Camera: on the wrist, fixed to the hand. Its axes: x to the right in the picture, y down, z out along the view.
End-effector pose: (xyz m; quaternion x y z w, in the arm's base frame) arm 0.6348 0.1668 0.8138 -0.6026 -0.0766 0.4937 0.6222
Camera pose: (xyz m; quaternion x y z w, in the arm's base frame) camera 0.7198 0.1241 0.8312 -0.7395 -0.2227 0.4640 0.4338
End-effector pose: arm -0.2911 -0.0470 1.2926 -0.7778 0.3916 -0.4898 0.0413
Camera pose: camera -0.3280 0.0113 1.3604 0.7703 -0.5073 0.3487 0.1664
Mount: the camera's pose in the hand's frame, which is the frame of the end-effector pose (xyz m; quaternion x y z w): 0.0037 -0.0496 -0.0829 -0.2732 -0.0199 -0.0030 0.9618
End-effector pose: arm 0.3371 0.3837 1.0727 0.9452 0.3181 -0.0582 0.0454
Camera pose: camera 0.3167 0.4354 1.1518 0.8945 0.3238 0.0120 0.3080
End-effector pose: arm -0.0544 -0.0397 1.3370 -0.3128 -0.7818 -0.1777 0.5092
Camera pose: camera -0.0319 -0.1248 1.3770 -0.4412 -0.7145 -0.3798 0.3882
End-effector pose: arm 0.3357 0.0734 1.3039 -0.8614 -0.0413 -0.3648 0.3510
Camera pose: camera 0.2725 0.0573 1.3752 -0.9315 0.0504 -0.3460 0.1003
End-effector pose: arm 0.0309 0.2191 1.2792 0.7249 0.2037 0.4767 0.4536
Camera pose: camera -0.0332 0.2853 1.2499 0.5821 0.0588 0.4983 0.6398
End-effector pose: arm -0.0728 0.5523 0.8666 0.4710 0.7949 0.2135 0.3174
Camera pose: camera -0.1630 0.5291 0.8925 0.3681 0.7013 0.4122 0.4504
